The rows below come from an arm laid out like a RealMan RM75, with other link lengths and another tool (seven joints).
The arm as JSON. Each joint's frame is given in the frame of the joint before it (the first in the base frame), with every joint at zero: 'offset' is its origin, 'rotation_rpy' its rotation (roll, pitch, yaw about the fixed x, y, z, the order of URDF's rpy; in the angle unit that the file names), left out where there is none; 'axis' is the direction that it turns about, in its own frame. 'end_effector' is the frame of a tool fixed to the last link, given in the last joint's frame.
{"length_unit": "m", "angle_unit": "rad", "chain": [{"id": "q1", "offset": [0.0, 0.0, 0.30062], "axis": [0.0, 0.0, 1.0]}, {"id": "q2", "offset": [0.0, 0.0, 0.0], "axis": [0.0, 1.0, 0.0]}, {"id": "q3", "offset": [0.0, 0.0, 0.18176], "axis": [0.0, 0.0, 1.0]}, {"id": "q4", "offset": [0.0, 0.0, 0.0], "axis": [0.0, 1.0, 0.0]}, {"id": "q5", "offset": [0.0, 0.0, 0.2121], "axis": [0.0, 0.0, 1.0]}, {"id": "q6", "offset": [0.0, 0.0, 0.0], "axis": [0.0, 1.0, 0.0]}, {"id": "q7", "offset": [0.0, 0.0, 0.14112], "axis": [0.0, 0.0, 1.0]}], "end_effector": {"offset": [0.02, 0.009, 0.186], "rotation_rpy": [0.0, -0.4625, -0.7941]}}
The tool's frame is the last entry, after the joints.
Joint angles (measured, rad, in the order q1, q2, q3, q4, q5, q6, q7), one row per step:
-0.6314, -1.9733, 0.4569, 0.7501, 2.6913, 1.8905, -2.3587
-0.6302, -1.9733, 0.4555, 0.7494, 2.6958, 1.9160, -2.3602
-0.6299, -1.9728, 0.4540, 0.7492, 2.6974, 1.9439, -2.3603
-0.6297, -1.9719, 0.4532, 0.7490, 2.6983, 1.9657, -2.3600
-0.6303, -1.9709, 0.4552, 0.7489, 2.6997, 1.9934, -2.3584
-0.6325, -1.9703, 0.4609, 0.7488, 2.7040, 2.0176, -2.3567
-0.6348, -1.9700, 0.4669, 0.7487, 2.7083, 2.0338, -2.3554
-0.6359, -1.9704, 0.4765, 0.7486, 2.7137, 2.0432, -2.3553
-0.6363, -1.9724, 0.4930, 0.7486, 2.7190, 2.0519, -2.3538
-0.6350, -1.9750, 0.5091, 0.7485, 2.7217, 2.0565, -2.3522
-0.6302, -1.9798, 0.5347, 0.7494, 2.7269, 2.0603, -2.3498
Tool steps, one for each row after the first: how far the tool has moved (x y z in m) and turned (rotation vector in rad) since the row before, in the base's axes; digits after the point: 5 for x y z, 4 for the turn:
0.00350, -0.00777, 0.00012, -0.0228, -0.0124, 0.0045
0.00482, -0.00746, 0.00071, -0.0223, -0.0155, 0.0012
0.00371, -0.00572, 0.00087, -0.0172, -0.0119, 0.0003
0.00464, -0.00762, 0.00108, -0.0241, -0.0134, -0.0028
0.00341, -0.00753, 0.00075, -0.0259, -0.0074, -0.0049
0.00193, -0.00549, 0.00044, -0.0198, -0.0027, -0.0046
-0.00010, -0.00485, -0.00025, -0.0181, 0.0037, -0.0032
-0.00061, -0.00626, -0.00100, -0.0233, 0.0064, -0.0066
-0.00093, -0.00518, -0.00128, -0.0186, 0.0059, -0.0056
-0.00289, -0.00793, -0.00214, -0.0269, 0.0121, -0.0065

